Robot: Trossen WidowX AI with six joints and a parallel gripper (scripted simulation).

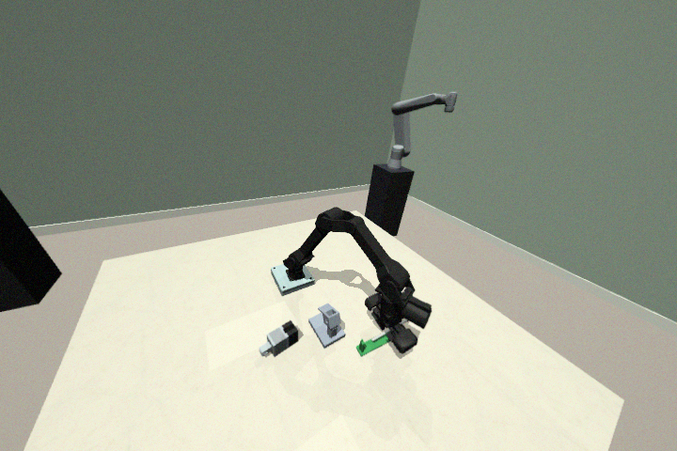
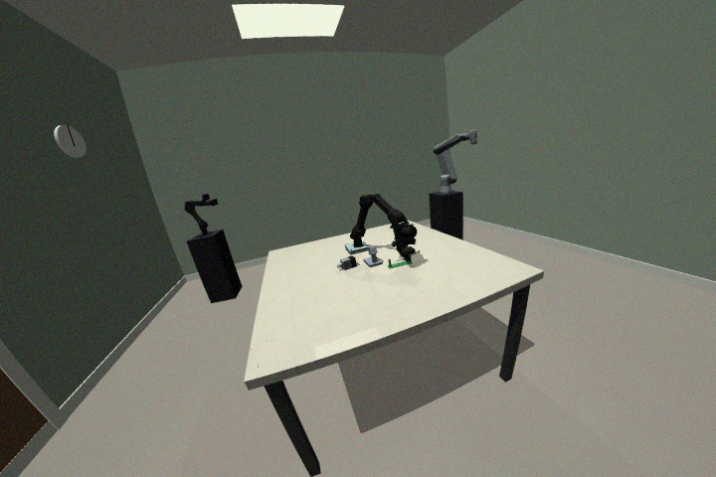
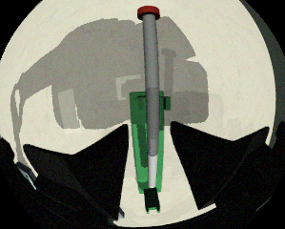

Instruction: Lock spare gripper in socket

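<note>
My gripper tip is now 40 mm to the left of the green cradle and 10 mm below it. Round my gripper tip: spare gripper 120 mm behind, 330 mm to the right, 10 mm above; then mount 100 mm behind, 160 mm to the right, 30 mm above.
</note>
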